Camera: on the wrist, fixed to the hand. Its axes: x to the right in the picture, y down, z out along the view.
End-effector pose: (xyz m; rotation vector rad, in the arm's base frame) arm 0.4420 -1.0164 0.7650 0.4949 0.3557 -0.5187
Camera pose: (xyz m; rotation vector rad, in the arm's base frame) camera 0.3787 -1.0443 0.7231 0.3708 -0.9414 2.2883
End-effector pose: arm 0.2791 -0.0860 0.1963 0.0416 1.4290 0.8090
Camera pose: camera 0.2854 -0.1638 0.1750 -1.8523 0.2412 -1.8912
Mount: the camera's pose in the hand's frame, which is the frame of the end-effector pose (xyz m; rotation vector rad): -0.0223 -0.0708 -0.0322 -0.0193 -0.4244 3.0271
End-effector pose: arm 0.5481 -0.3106 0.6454 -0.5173 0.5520 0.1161
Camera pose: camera 0.5311 -0.3873 0.6647 0.8001 0.4100 2.9704
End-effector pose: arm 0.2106 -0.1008 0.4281 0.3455 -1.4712 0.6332
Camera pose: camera 0.2787 -0.1423 0.4146 1.5814 0.7201 -1.7227
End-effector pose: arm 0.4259 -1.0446 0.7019 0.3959 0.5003 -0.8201
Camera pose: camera 0.3498 -1.0588 0.6783 0.4549 -0.7264 2.0133
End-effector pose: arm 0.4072 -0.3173 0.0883 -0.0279 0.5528 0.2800
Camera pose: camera 0.3916 -0.3943 0.0691 -0.8534 0.3268 -2.8836
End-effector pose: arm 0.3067 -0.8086 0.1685 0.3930 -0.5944 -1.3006
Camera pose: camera 0.2680 -0.8054 0.0975 -0.8109 -0.6709 1.5842
